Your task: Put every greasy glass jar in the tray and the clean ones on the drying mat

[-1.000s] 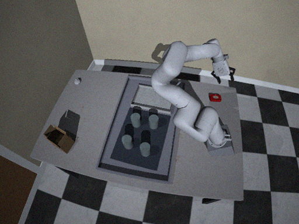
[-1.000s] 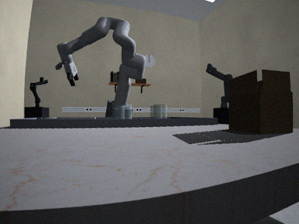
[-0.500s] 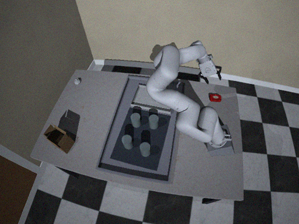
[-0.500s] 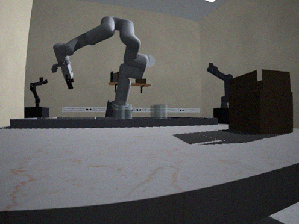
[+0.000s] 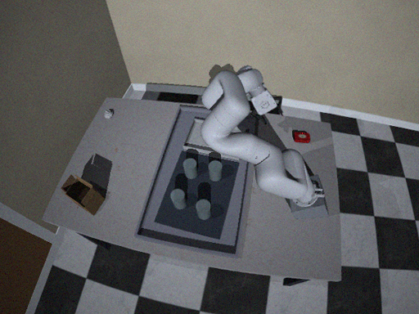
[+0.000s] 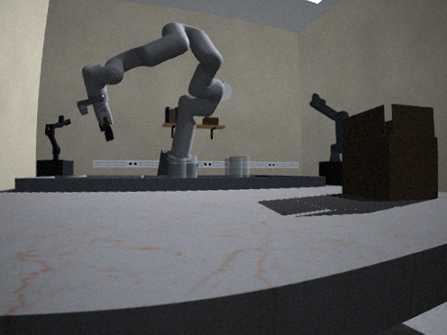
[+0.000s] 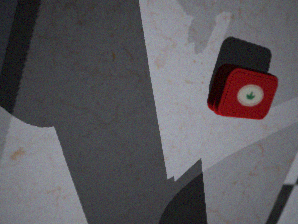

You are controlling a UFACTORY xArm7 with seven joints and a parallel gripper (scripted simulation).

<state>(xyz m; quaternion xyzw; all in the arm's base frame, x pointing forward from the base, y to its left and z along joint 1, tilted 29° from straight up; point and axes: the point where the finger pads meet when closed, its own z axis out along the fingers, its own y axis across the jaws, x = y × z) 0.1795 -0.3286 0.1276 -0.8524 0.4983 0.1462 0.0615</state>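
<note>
Right now my hand is 410 mm to the right of the dark drying mat, 220 mm short of it and 200 mm above it. Round my hand: light grey tray (270 mm ahead, 190 mm below, 90 mm to the left); then red object (190 mm below, 180 mm behind, 120 mm to the right); then cardboard box (720 mm ahead, 690 mm to the left, 140 mm below).
</note>
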